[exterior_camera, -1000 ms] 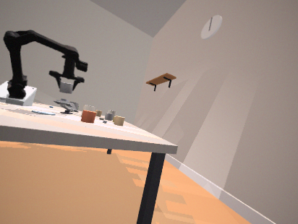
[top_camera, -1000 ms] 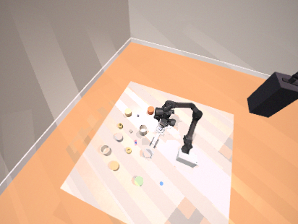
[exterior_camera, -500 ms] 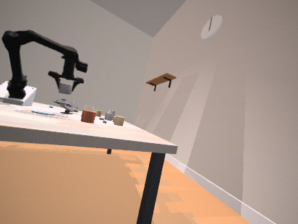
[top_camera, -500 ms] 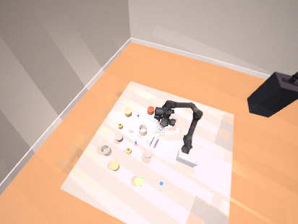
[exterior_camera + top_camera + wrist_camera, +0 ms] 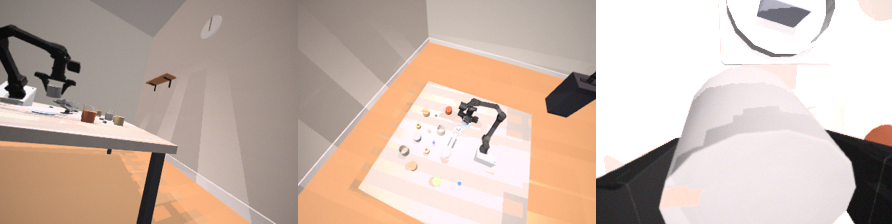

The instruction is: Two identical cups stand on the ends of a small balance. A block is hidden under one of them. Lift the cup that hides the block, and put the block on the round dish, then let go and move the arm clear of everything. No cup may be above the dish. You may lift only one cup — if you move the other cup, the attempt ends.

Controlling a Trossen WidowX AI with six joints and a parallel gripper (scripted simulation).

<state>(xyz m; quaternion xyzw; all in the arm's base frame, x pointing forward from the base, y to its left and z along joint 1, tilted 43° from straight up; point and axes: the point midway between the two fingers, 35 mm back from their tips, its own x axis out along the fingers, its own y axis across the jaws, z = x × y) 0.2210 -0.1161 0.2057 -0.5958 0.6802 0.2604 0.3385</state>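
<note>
Right now my gripper tip is 12 cm above the round light-blue dish, 4 cm to the left of it and 1 cm past it. From my gripper tip the other things lie so: balance 20 cm to the left, 9 cm below, 7 cm ahead.
</note>
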